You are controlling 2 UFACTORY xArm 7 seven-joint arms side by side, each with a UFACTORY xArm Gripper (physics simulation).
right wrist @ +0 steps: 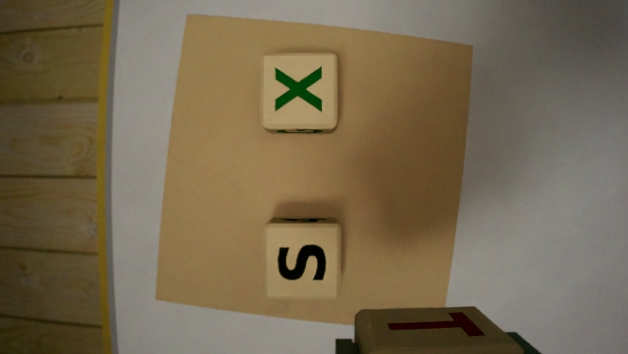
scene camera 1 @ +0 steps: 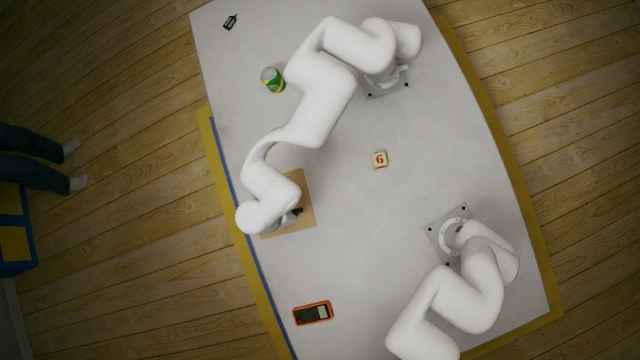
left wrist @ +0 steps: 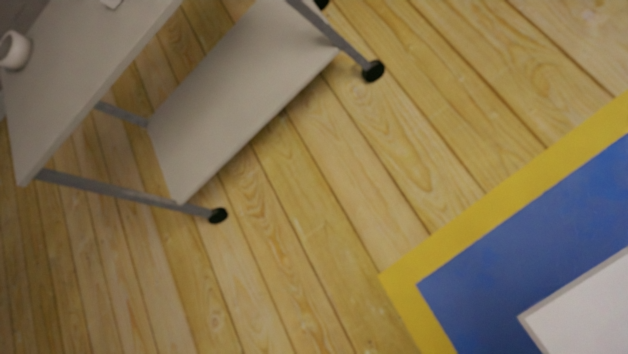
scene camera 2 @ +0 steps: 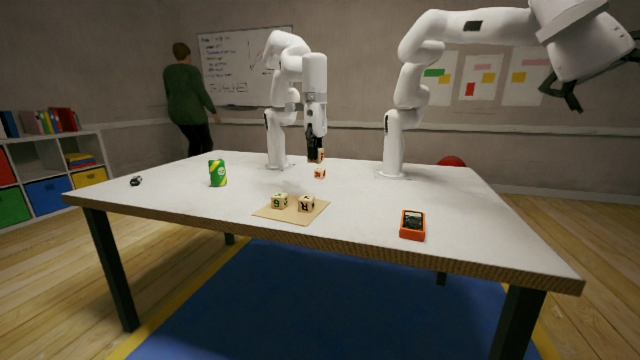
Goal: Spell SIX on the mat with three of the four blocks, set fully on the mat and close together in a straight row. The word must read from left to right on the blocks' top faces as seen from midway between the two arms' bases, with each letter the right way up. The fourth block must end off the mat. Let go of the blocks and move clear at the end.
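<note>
The tan mat [scene camera 1: 307, 200] [scene camera 2: 300, 219] [right wrist: 220, 175] bears two blocks. The X block [scene camera 2: 279, 201] [right wrist: 299, 91] and the S block [scene camera 2: 306, 204] [right wrist: 303, 260] stand apart, with a gap slightly wider than a block; the arm hides both in scene camera 1. My right gripper [scene camera 2: 315, 153] [right wrist: 436, 346] is shut on a block [scene camera 2: 320, 155] [right wrist: 430, 327] with a red T on one side, raised above the table; its top face is hidden. The block with a red 6 on top [scene camera 1: 379, 159] [scene camera 2: 319, 173] lies off the mat. My left gripper [scene camera 2: 607, 82] is open, high at the picture's right.
A green can [scene camera 1: 273, 80] [scene camera 2: 217, 173] and a small black object [scene camera 1: 230, 22] [scene camera 2: 135, 180] stand on the table. An orange multimeter [scene camera 1: 313, 313] [scene camera 2: 412, 225] lies beyond the mat. The left wrist view shows the floor and a white cart [left wrist: 235, 95].
</note>
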